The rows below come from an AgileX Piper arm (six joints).
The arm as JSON. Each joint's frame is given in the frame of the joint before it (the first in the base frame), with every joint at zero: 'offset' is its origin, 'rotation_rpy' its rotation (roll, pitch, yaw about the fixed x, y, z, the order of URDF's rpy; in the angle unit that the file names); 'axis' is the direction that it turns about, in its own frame. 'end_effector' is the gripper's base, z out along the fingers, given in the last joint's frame.
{
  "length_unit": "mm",
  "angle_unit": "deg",
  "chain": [
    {
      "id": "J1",
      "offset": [
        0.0,
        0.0,
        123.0
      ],
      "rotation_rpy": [
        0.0,
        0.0,
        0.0
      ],
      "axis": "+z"
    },
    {
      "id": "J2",
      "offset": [
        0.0,
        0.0,
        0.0
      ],
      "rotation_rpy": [
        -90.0,
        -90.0,
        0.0
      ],
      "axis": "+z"
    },
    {
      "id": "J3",
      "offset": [
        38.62,
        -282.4,
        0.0
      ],
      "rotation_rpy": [
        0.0,
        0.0,
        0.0
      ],
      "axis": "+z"
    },
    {
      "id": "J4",
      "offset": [
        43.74,
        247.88,
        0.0
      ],
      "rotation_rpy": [
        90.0,
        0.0,
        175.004
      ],
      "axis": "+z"
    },
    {
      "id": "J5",
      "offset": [
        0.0,
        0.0,
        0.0
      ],
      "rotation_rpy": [
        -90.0,
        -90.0,
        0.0
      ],
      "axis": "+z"
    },
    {
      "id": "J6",
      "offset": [
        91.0,
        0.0,
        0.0
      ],
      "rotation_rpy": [
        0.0,
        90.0,
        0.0
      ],
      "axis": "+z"
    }
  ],
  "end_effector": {
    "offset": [
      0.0,
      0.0,
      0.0
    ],
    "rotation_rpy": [
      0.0,
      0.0,
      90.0
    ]
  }
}
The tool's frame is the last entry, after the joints.
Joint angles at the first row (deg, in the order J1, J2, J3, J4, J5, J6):
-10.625 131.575 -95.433 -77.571 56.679 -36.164
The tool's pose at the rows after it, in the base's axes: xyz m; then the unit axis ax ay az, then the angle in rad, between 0 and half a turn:
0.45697, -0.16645, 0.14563, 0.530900, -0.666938, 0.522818, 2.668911
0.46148, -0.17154, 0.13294, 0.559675, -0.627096, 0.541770, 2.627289
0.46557, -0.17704, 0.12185, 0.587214, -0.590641, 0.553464, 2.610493
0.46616, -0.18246, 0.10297, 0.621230, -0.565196, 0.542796, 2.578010
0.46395, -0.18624, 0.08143, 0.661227, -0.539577, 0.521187, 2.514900
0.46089, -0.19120, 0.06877, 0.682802, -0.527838, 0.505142, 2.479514
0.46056, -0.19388, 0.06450, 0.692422, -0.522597, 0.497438, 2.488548
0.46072, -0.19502, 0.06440, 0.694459, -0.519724, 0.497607, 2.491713
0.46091, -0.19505, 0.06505, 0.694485, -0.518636, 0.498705, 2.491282
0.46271, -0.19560, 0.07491, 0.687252, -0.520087, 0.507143, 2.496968
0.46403, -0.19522, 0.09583, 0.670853, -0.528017, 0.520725, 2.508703
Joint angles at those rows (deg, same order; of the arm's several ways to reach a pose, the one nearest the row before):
-10.944 133.915 -95.431 -83.398 58.008 -36.528
-11.444 136.154 -95.431 -89.492 57.293 -36.657
-12.192 137.922 -95.432 -94.670 55.470 -36.771
-12.981 140.220 -95.431 -96.894 53.993 -38.914
-13.495 142.779 -95.433 -97.618 53.847 -43.252
-14.164 144.234 -95.431 -97.736 53.629 -45.829
-14.638 144.572 -95.433 -97.806 52.161 -46.582
-14.818 144.571 -95.431 -98.173 51.718 -46.636
-14.818 144.513 -95.432 -98.332 51.725 -46.637
-14.818 143.541 -95.750 -98.332 51.802 -46.694
-14.674 141.168 -95.886 -97.576 52.230 -46.817

